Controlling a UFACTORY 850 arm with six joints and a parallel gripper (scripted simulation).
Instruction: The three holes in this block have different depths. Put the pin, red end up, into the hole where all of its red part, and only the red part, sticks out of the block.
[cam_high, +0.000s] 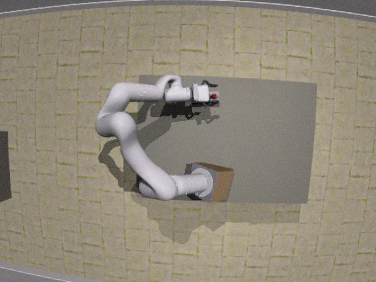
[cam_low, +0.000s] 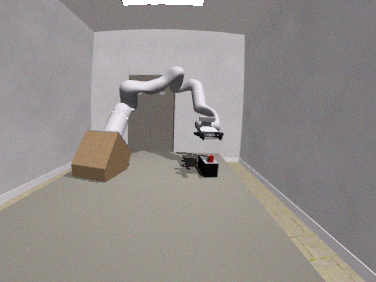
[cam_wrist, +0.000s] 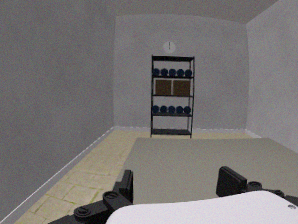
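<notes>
Right now my hand is 120 mm above the pin. The rest, counted from my hand: block 20 mm behind, 60 mm to the left, 170 mm below.
</notes>
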